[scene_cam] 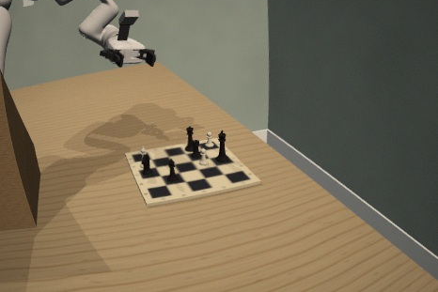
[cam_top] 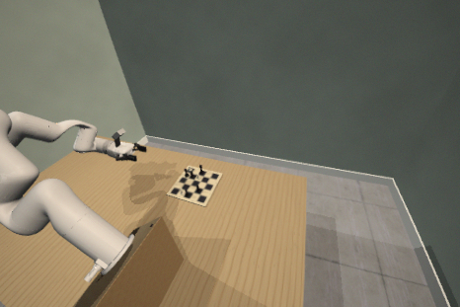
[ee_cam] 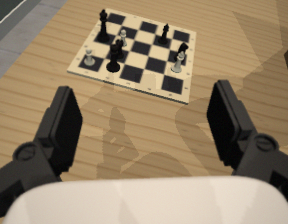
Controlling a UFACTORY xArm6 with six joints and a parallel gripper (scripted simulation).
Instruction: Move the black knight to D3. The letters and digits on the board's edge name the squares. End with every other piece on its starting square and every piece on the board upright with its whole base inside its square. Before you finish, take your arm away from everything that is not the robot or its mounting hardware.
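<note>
Right now the white piece is 240 mm to the right of my hand, 150 mm below it and 30 mm behind it. Round my hand: black pawn: 310 mm to the right, 150 mm below, 10 mm ahead; chessboard: 270 mm to the right, 170 mm below, 50 mm ahead.
</note>
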